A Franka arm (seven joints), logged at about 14 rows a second.
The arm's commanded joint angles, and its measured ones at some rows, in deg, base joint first. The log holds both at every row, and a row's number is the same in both.
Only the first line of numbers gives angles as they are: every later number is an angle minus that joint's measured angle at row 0.
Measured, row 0:
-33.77 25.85 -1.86 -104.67 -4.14 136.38 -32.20
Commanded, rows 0 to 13:
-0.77 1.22 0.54 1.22 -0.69 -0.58 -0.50
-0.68 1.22 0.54 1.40 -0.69 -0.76 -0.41
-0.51 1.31 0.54 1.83 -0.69 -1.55 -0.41
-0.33 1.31 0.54 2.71 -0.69 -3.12 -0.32
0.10 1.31 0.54 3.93 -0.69 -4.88 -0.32
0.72 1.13 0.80 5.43 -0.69 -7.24 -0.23
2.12 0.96 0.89 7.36 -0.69 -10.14 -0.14
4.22 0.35 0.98 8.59 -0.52 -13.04 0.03
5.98 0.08 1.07 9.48 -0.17 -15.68 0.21
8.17 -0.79 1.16 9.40 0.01 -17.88 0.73
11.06 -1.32 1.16 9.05 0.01 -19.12 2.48
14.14 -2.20 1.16 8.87 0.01 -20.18 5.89
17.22 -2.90 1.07 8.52 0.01 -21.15 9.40
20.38 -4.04 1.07 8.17 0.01 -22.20 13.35
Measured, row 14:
15.47 -1.41 1.71 9.33 0.08 -19.54 7.90
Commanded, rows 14 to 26:
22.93 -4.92 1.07 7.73 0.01 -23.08 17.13
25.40 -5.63 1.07 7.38 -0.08 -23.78 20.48
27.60 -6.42 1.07 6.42 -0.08 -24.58 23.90
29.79 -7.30 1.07 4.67 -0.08 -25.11 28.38
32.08 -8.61 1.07 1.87 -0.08 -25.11 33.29
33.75 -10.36 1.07 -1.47 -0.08 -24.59 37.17
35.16 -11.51 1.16 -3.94 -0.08 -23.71 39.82
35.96 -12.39 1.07 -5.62 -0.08 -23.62 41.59
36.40 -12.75 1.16 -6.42 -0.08 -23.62 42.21
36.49 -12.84 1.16 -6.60 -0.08 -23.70 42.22
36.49 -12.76 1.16 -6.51 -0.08 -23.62 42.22
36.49 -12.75 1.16 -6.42 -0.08 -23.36 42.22
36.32 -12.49 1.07 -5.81 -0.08 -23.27 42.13
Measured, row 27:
36.40 -10.77 1.40 -4.18 0.05 -24.73 41.56
